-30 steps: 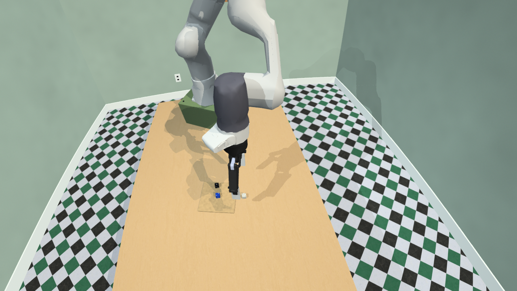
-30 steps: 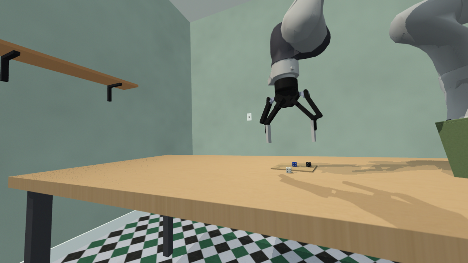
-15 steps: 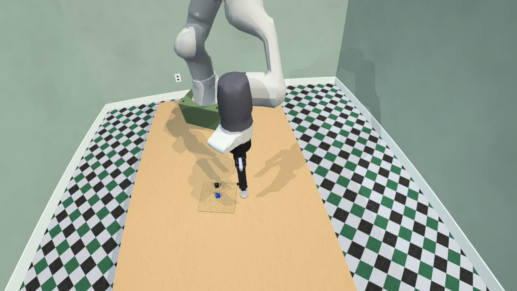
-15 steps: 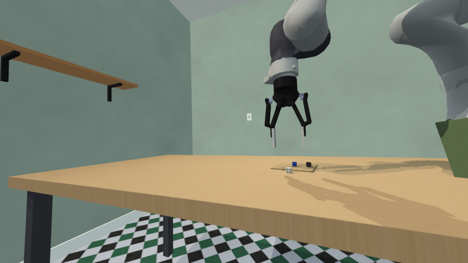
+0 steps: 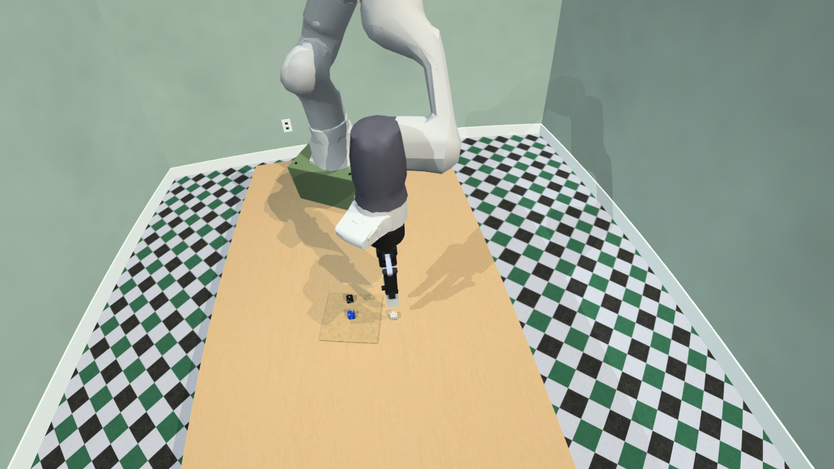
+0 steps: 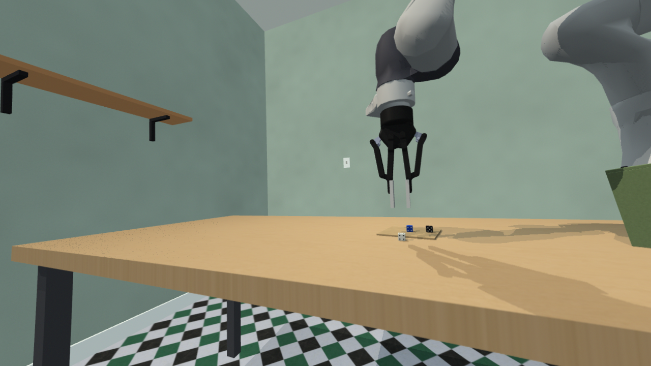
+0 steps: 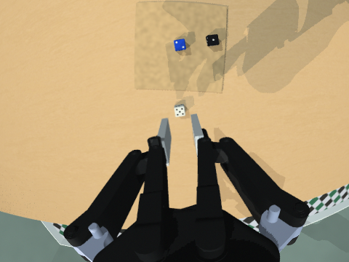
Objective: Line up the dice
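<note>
The white die lies 100 mm below my hand. Also, from my hand: black die 110 mm to the right, 100 mm below, 60 mm behind; blue die 100 mm to the right, 100 mm below, 10 mm behind; tan mat 110 mm below, 100 mm to the right, 10 mm behind.
</note>
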